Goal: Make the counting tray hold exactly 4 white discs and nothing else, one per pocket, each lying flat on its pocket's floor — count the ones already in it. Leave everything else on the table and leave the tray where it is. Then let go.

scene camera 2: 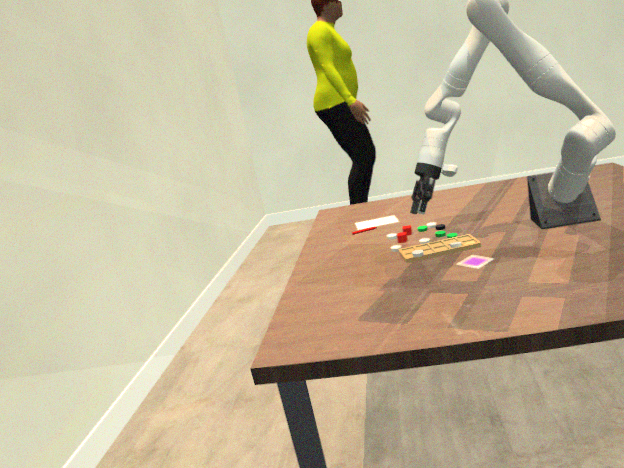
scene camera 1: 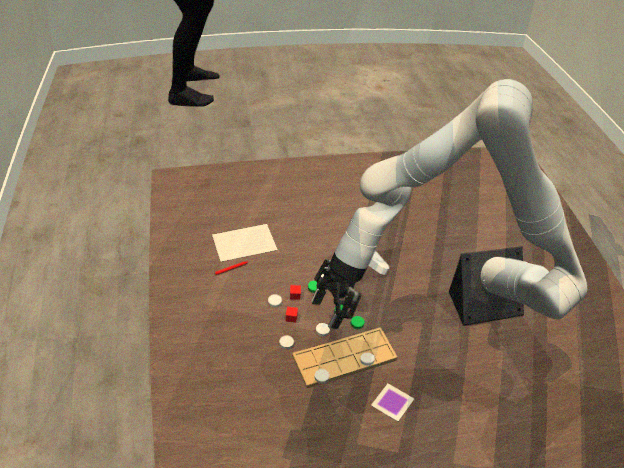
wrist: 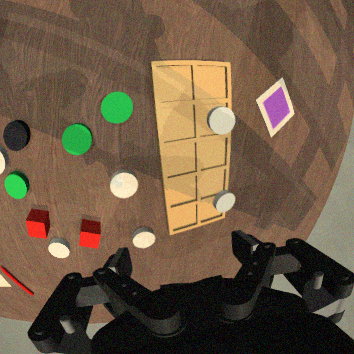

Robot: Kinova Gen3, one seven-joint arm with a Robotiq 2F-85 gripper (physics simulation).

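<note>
The counting tray [scene camera 1: 305, 358] [scene camera 2: 472, 239] [wrist: 172, 82] has two rows of pockets. One white disc [scene camera 1: 367, 358] [scene camera 2: 455, 244] [wrist: 221, 120] and a second white disc [scene camera 1: 321, 375] [scene camera 2: 417, 252] [wrist: 224, 201] are at its outer row, overlapping the outer rim in the wrist view; I cannot tell if they lie flat. Off the tray are white discs: one [scene camera 1: 322, 328] [scene camera 2: 424, 240] [wrist: 124, 185] beside it, one [scene camera 1: 286, 341] [scene camera 2: 395, 247] [wrist: 144, 238] off its end, one [scene camera 1: 274, 300] [scene camera 2: 391, 235] [wrist: 59, 248] by the red cubes, one [scene camera 2: 431, 224] farther back. My gripper [scene camera 1: 326, 310] [scene camera 2: 418, 210] [wrist: 181, 250] is open and empty above the table.
Green discs [scene camera 1: 357, 321] [wrist: 117, 107], a black disc [scene camera 2: 440, 227] [wrist: 16, 135] and red cubes [scene camera 1: 291, 314] [wrist: 90, 234] lie beside the tray. A purple-centred card [scene camera 1: 392, 402] [wrist: 276, 108] lies on its other side. A red stick [scene camera 1: 231, 268] and pale sheet [scene camera 1: 244, 242] lie farther off.
</note>
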